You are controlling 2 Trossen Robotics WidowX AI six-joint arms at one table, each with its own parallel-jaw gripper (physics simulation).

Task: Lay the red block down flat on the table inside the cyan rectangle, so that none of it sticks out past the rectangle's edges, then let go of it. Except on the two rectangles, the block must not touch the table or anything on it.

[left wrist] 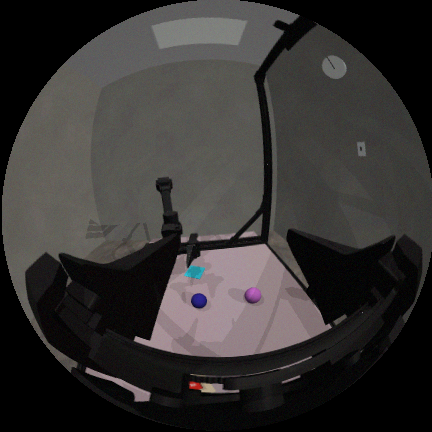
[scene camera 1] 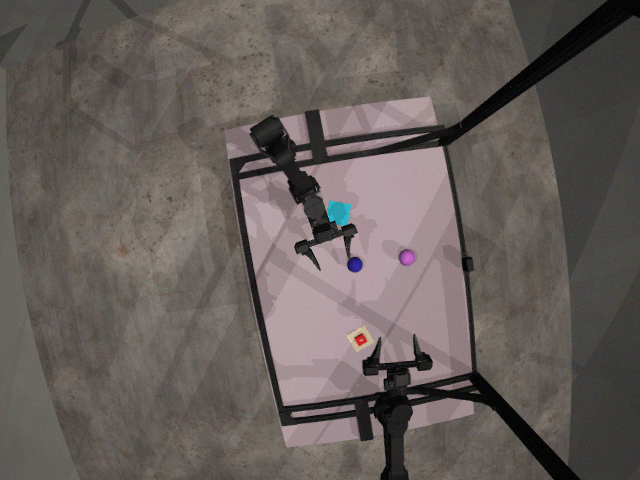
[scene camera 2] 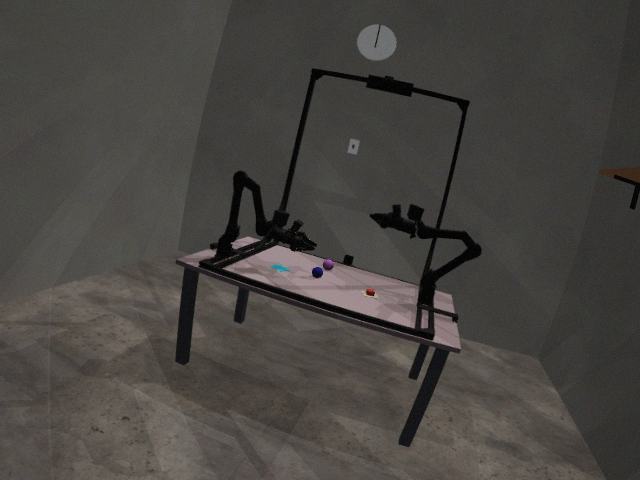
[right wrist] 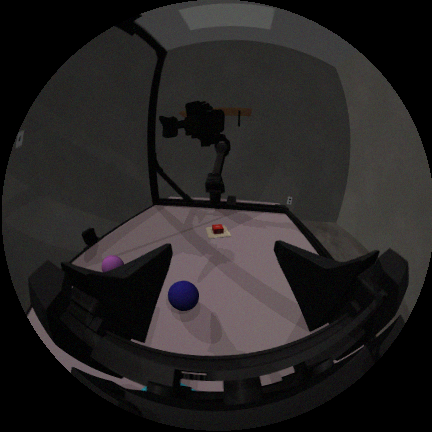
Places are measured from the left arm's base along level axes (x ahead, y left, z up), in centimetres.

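Pixels of known places: left gripper, fingertip midpoint: (left wrist: 234,236) (scene camera 1: 397,335) (scene camera 2: 372,214) (right wrist: 174,112); right gripper, fingertip midpoint: (scene camera 1: 335,265) (scene camera 2: 315,247) (right wrist: 223,247); left arm's base, origin of the base link: (scene camera 1: 384,401) (scene camera 2: 424,302) (right wrist: 214,202); right arm's base, origin of the base link: (scene camera 2: 223,255).
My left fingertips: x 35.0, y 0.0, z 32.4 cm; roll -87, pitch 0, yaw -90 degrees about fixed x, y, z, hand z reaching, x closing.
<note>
For each thing: its middle in the pictures, then the offset to it from my left fingertips. "spot": a spot on its surface instead.
- red block, body centre: (left wrist: 192,384) (right wrist: 217,228) (scene camera 1: 360,339) (scene camera 2: 370,292) dy +8.0, dx -10.1, dz -33.4 cm
- cream rectangle, surface spot: (right wrist: 225,234) (scene camera 1: 351,335) spot: dy +11.2, dx -8.6, dz -34.3 cm
- cyan rectangle, surface spot: (scene camera 1: 339,211) (left wrist: 195,270) (scene camera 2: 279,267) spot: dy +13.2, dx +34.1, dz -34.2 cm
- blue ball, body centre: (right wrist: 182,295) (scene camera 1: 354,264) (left wrist: 198,300) (scene camera 2: 317,272) dy +9.1, dx +16.3, dz -31.8 cm
- purple ball, body centre: (right wrist: 112,266) (scene camera 1: 406,257) (left wrist: 252,294) (scene camera 2: 328,264) dy -8.5, dx +17.6, dz -31.6 cm
The red block (scene camera 1: 360,339) (scene camera 2: 370,292) (left wrist: 195,385) (right wrist: 217,229) lies on the cream rectangle (scene camera 1: 352,338) (right wrist: 225,234). The cyan rectangle (scene camera 1: 339,211) (scene camera 2: 279,268) (left wrist: 195,272) is bare; the right arm passes close beside it in scene camera 1. My left gripper (scene camera 1: 397,338) (scene camera 2: 373,215) is open and empty, high above the table, to the right of the block in scene camera 1. My right gripper (scene camera 1: 334,263) (scene camera 2: 314,245) is open and empty, lower over the table. One of its fingers appears close beside the blue ball in scene camera 1. Both grippers are apart from the block.
The blue ball (scene camera 1: 354,264) (scene camera 2: 317,272) (left wrist: 199,300) (right wrist: 183,295) lies between the two rectangles. A purple ball (scene camera 1: 407,257) (scene camera 2: 328,264) (left wrist: 253,295) (right wrist: 112,264) lies to its right in scene camera 1. A black frame (scene camera 1: 248,273) borders the table, with tall posts.
</note>
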